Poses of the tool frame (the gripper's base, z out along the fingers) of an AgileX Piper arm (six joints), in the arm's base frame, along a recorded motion.
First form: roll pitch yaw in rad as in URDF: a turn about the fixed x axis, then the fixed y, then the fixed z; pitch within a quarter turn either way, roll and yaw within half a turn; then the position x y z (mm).
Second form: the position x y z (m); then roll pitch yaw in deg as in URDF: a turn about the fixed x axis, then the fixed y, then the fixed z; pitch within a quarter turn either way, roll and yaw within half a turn. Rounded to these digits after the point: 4 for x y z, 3 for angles.
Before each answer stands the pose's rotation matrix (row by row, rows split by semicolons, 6 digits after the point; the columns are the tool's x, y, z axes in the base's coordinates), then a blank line. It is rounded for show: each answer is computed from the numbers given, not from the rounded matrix.
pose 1, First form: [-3.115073 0.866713 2.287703 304.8 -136.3 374.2]
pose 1, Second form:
-0.425336 0.766857 0.480646; 0.487989 0.641589 -0.591803; -0.762205 -0.017165 -0.647108

[0.3048 -0.1363 0.3742 -178.481 49.659 131.076]
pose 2, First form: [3.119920 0.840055 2.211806 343.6 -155.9 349.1]
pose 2, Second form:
-0.399122 0.791654 0.462587; 0.534934 0.610799 -0.583756; -0.744680 0.014464 -0.667265

[0.3436 -0.1559 0.3491 178.758 48.132 126.727]
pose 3, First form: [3.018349 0.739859 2.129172 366.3 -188.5 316.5]
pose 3, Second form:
-0.391298 0.797774 0.458740; 0.626388 0.596082 -0.502319; -0.674184 0.090793 -0.732962

[0.3663 -0.1885 0.3165 172.939 42.391 121.993]
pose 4, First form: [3.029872 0.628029 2.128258 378.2 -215.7 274.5]
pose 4, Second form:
-0.428087 0.808656 0.403506; 0.686677 0.581323 -0.436507; -0.587551 0.090215 -0.804142

[0.3782 -0.2157 0.2745 173.599 35.983 121.940]
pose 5, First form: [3.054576 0.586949 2.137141 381.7 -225.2 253.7]
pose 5, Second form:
-0.446751 0.814850 0.369368; 0.702633 0.575137 -0.418955; -0.553823 0.072362 -0.829484

[0.3817 -0.2252 0.2537 175.014 33.630 122.449]
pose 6, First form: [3.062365 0.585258 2.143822 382.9 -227.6 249.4]
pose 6, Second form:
-0.451942 0.813924 0.365069; 0.700419 0.577213 -0.419808; -0.552414 0.065973 -0.830955

[0.3829 -0.2276 0.2494 175.461 33.533 122.832]
